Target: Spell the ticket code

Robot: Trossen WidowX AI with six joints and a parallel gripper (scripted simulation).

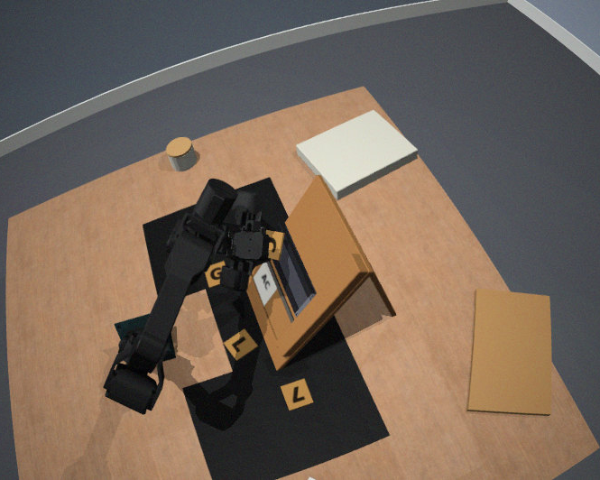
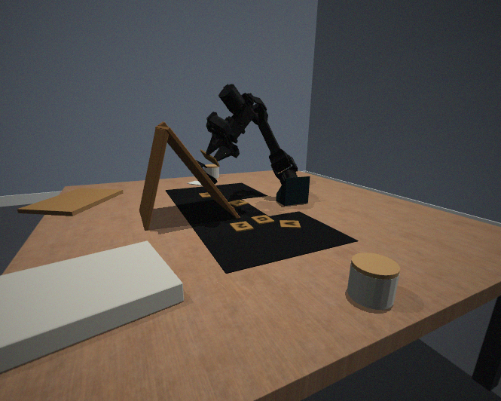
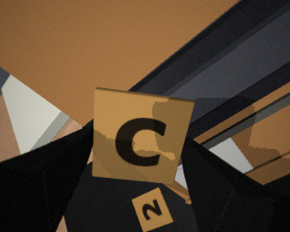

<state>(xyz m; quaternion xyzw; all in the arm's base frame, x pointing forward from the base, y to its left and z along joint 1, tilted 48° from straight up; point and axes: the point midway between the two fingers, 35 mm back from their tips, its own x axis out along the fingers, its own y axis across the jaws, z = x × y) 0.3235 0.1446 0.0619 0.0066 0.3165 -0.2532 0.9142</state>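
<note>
My gripper tip is now 3 cm past the white ticket and 12 cm above it. The rest, counted from my gripper tip: flat tan panel: 44 cm ahead, 35 cm to the right, 19 cm below; then black mat: 14 cm behind, 4 cm to the right, 19 cm below; then tile: 6 cm behind, 13 cm to the left, 19 cm below.
</note>
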